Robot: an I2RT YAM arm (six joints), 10 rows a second.
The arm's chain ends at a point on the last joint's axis. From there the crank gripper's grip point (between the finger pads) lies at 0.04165 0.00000 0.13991 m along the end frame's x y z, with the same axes.
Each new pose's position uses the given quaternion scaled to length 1; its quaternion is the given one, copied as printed.
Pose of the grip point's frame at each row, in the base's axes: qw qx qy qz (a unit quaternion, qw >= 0); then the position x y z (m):
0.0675 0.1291 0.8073 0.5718 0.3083 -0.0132 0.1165
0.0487 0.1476 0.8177 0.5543 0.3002 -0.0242 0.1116
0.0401 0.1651 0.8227 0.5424 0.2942 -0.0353 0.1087
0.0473 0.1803 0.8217 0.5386 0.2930 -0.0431 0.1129
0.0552 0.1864 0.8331 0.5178 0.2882 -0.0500 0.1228
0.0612 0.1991 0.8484 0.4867 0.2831 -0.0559 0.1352
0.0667 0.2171 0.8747 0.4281 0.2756 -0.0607 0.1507
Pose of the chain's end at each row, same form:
0.0675 0.1291 0.8073 0.5718 0.3123 -0.1518 0.1620
0.0487 0.1476 0.8177 0.5543 0.3058 -0.1613 0.1614
0.0401 0.1651 0.8227 0.5424 0.2992 -0.1715 0.1611
0.0473 0.1803 0.8217 0.5386 0.2937 -0.1790 0.1662
0.0552 0.1864 0.8331 0.5178 0.2868 -0.1832 0.1826
0.0612 0.1991 0.8484 0.4867 0.2795 -0.1846 0.2040
0.0667 0.2171 0.8747 0.4281 0.2706 -0.1796 0.2352

